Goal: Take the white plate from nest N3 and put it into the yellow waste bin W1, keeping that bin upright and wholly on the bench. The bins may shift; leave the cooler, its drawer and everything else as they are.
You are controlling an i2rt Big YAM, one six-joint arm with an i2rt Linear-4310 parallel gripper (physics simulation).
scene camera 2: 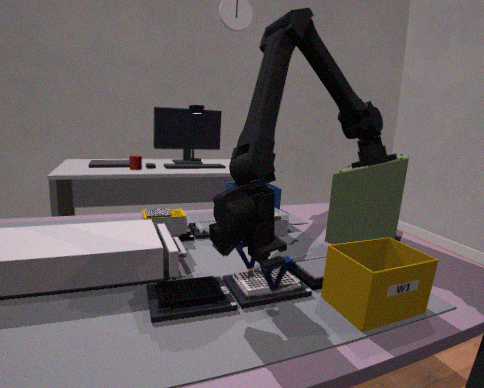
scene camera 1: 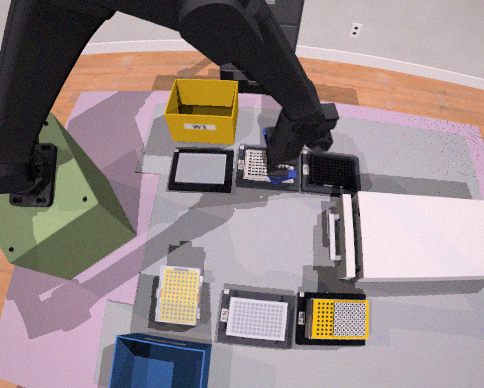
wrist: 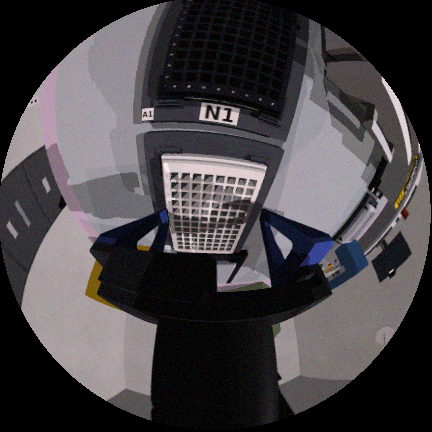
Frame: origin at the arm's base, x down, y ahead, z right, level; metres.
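Seen in the pictures: gripper, between the fingertips: (scene camera 2: 261, 278) (scene camera 1: 272, 167) (wrist: 214, 213); arm's base, origin of its link: (scene camera 2: 374, 163) (scene camera 1: 35, 175).
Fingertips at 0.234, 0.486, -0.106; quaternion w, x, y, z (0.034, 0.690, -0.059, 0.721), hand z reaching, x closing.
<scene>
Offsets run from my fingertips to a thing's middle, as dx, dy, dz. "spot": to the spot under its first point.
A white gridded plate @[+0.003, -0.008, -0.007] (scene camera 1: 254, 162) (scene camera 2: 256, 286) (wrist: 215, 164) sits flat in a dark nest @[+0.014, -0.008, -0.007] (scene camera 1: 245, 183) (scene camera 2: 262, 301) (wrist: 215, 142), whose label I cannot read. My gripper (scene camera 1: 275, 154) (scene camera 2: 262, 278) (wrist: 214, 213) is open, with one blue finger on each long side of this plate, low down near its end away from nest N1. Nothing is between the fingers; whether they touch the plate is unclear. The yellow bin W1 @[-0.038, -0.172, -0.170] (scene camera 1: 200, 131) (scene camera 2: 350, 280) (wrist: 93, 284) stands upright on the bench; the gripper base partly hides it in the wrist view.
A black plate @[+0.003, +0.161, +0.020] (scene camera 1: 327, 171) (scene camera 2: 190, 291) (wrist: 230, 55) sits in N1. An empty nest @[spot: +0.010, -0.254, +0.032] (scene camera 1: 175, 186) lies before W1. The white cooler @[spot: -0.061, +0.324, +0.246] (scene camera 1: 420, 240) (scene camera 2: 75, 250) is at the right. Front: a yellow-topped plate @[-0.013, -0.237, +0.309] (scene camera 1: 179, 295), a pale plate @[+0.003, -0.072, +0.370] (scene camera 1: 256, 320), a yellow rack @[-0.022, +0.099, +0.390] (scene camera 1: 322, 320), a blue bin @[-0.038, -0.274, +0.471] (scene camera 1: 161, 345).
</scene>
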